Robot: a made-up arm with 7 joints. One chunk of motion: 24 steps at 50 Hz.
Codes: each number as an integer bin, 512 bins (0 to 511) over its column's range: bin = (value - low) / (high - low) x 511, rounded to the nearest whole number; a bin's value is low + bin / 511 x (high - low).
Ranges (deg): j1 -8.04..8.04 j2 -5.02..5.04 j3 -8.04..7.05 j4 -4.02..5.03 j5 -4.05..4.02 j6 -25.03..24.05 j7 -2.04..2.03
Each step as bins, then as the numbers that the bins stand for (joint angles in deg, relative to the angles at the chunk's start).
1 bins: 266 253 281 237 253 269 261
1 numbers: 0.33 -0.04 0.26 0.18 -0.05 0.81 0.04
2 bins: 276 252 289 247 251 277 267
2 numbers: 0.65 -0.06 0.49 0.35 -0.09 1.58 0.09
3 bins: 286 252 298 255 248 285 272
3 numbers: 0.96 -0.06 0.76 0.50 -0.13 2.34 0.13
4 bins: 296 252 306 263 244 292 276
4 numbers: 1.27 -0.06 1.00 0.64 -0.20 3.02 0.16
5 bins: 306 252 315 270 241 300 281
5 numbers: 1.59 -0.06 1.26 0.76 -0.24 3.78 0.20
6 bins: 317 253 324 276 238 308 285
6 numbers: 1.94 -0.04 1.53 0.87 -0.29 4.55 0.23
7 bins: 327 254 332 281 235 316 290
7 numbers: 2.25 -0.02 1.76 0.96 -0.34 5.32 0.27
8 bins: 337 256 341 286 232 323 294
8 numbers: 2.56 0.02 2.03 1.05 -0.39 5.99 0.30
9 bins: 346 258 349 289 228 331 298
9 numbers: 2.85 0.06 2.27 1.10 -0.45 6.76 0.33
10 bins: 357 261 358 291 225 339 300
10 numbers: 3.19 0.12 2.53 1.13 -0.50 7.53 0.35
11 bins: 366 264 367 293 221 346 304
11 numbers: 3.48 0.18 2.80 1.17 -0.56 8.20 0.38
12 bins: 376 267 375 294 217 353 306
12 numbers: 3.79 0.24 3.03 1.19 -0.62 8.87 0.40
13 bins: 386 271 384 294 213 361 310
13 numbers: 4.11 0.32 3.30 1.19 -0.69 9.64 0.43
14 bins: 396 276 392 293 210 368 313
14 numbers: 4.42 0.41 3.54 1.17 -0.73 10.32 0.45
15 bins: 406 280 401 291 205 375 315
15 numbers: 4.74 0.49 3.80 1.13 -0.81 10.99 0.47
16 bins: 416 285 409 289 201 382 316
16 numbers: 5.05 0.59 4.04 1.10 -0.88 11.66 0.48
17 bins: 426 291 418 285 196 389 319
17 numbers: 5.37 0.71 4.30 1.03 -0.95 12.33 0.50
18 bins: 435 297 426 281 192 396 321
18 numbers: 5.65 0.83 4.54 0.96 -1.02 13.00 0.52
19 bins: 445 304 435 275 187 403 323
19 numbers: 5.96 0.96 4.81 0.85 -1.10 13.68 0.53
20 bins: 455 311 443 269 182 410 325
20 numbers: 6.28 1.10 5.04 0.74 -1.18 14.35 0.55
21 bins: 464 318 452 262 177 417 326
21 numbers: 6.56 1.24 5.31 0.62 -1.25 15.02 0.56
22 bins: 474 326 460 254 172 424 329
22 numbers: 6.88 1.40 5.54 0.48 -1.33 15.69 0.58
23 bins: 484 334 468 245 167 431 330
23 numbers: 7.19 1.56 5.78 0.32 -1.41 16.37 0.59
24 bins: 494 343 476 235 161 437 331
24 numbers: 7.51 1.73 6.02 0.14 -1.51 16.94 0.60
